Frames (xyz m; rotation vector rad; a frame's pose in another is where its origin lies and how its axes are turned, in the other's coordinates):
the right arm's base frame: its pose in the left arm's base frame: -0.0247 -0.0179 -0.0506 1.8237 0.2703 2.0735
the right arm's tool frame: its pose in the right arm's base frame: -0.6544 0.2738 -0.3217 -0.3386 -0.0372 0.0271
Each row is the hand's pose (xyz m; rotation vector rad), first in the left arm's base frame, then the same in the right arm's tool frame.
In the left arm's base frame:
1: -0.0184 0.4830 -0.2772 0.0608 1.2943 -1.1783
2: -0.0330 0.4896 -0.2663 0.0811 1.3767 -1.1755
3: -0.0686 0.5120 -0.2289 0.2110 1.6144 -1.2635
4: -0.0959 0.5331 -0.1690 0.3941 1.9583 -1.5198
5: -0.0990 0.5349 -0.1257 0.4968 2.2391 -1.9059
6: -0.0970 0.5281 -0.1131 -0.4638 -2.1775 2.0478
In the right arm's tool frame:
1: 0.6232 -0.8669 -0.0648 -0.0085 0.4308 2.6947
2: 0.6367 -0.8626 -0.0780 -0.1188 0.4171 2.6982
3: 0.6821 -0.8542 -0.1102 -0.4835 0.5019 2.6208
4: 0.7474 -0.8420 -0.1295 -0.9883 0.6611 2.3028
5: 0.7886 -0.8296 -0.1232 -1.3273 0.7787 1.8172
6: 0.7977 -0.8212 -0.1158 -1.4280 0.8236 1.4860

